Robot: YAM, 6 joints.
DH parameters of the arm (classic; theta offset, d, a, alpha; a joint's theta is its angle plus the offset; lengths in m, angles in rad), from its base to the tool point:
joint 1: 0 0.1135 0.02 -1.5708
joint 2: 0 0 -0.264 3.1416
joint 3: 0.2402 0 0.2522 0
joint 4: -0.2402 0 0.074 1.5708
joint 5: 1.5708 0 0 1.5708
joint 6: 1.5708 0.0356 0 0
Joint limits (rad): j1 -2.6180..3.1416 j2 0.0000..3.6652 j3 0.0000..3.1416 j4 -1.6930..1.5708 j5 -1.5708..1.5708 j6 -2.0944..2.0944
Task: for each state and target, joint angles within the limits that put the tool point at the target. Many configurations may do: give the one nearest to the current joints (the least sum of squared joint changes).
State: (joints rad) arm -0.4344 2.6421 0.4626 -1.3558 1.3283 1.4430
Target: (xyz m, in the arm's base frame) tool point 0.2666 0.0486 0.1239
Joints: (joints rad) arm 0.3103 2.0518 1.0702 -1.4286 1.4051 1.4430
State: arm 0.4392 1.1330 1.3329 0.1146 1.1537 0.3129
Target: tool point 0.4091 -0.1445 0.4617
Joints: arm -0.2713 1.8814 1.9188 0.2624 0.9801 0.3129
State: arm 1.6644 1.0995 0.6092 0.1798 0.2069 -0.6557
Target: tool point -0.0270 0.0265 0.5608
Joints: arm 2.1485 0.6737 1.2949 0.3755 -0.2309 -0.6557
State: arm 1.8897 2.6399 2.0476 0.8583 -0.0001 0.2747
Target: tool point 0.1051 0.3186 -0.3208
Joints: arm 1.2589 3.4772 1.7159 0.7027 0.0636 0.2747
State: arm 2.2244 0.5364 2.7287 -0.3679 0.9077 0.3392
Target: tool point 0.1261 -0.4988 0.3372
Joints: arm 1.7612 0.1869 2.7289 -0.5531 0.9737 0.3392
